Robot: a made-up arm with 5 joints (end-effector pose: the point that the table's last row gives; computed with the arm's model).
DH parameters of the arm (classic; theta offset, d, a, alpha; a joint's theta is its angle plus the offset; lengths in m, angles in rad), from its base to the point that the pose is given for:
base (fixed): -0.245 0 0.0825 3.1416
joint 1: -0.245 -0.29 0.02 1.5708
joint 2: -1.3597 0 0.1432 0
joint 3: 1.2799 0 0.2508 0
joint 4: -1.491 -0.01 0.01 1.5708
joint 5: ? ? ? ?
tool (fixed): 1.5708 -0.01 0 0
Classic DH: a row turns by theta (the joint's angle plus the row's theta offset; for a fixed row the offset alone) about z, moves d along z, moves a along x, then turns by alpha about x.
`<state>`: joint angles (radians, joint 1 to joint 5).
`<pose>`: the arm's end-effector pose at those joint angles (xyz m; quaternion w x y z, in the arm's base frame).
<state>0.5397 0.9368 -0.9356 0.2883 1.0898</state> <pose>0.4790 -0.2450 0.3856 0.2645 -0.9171 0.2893 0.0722</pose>
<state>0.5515 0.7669 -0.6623 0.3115 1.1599</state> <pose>0.4685 -0.2431 0.3721 0.2471 -0.9102 0.3013 0.1402</pose>
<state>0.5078 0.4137 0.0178 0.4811 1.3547</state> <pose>0.4296 -0.1949 0.2962 0.2037 -0.8519 0.2702 0.3997</pose>
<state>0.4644 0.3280 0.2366 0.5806 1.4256</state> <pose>0.4084 -0.1641 0.2605 0.1837 -0.8067 0.2311 0.5119</pose>
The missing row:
joint 5: 0 -0.05 0.03 -1.5708
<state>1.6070 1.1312 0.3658 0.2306 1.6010</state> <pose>0.0928 -0.2295 0.0222 0.5404 -0.4591 0.4595 0.5348</pose>
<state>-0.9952 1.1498 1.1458 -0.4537 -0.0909</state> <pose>0.1173 -0.0043 0.0608 0.1364 -0.6391 0.3219 0.6850</pose>
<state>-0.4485 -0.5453 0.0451 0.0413 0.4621</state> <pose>0.2711 0.0657 0.6219 0.5428 -0.7806 -0.3008 -0.0746</pose>
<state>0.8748 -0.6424 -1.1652 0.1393 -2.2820</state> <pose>-0.0079 0.0443 0.7099 0.6797 -0.0823 -0.7281 -0.0332</pose>
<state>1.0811 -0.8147 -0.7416 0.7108 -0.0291</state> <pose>0.0267 0.0356 0.7219 0.4138 -0.6963 0.0747 -0.5817</pose>
